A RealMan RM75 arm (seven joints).
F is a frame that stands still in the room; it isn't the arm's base.
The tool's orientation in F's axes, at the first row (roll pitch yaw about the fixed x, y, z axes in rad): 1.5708 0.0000 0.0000
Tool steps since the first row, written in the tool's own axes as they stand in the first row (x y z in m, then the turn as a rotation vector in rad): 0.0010 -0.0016 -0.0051 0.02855 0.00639 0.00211; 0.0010 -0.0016 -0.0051 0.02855 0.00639 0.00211; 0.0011 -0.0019 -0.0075 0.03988 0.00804 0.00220; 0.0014 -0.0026 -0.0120 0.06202 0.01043 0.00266; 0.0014 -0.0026 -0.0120 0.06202 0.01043 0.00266; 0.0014 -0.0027 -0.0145 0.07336 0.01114 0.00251
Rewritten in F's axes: 0.0010 0.0051 -0.0016 0.02855 -0.00211 0.00639; 0.0010 0.0051 -0.0016 0.02855 -0.00211 0.00639; 0.0011 0.0075 -0.0019 0.03988 -0.00220 0.00804; 0.0014 0.0120 -0.0026 0.06202 -0.00266 0.01043; 0.0014 0.0120 -0.0026 0.06202 -0.00266 0.01043; 0.0014 0.0145 -0.0027 0.07336 -0.00251 0.01114
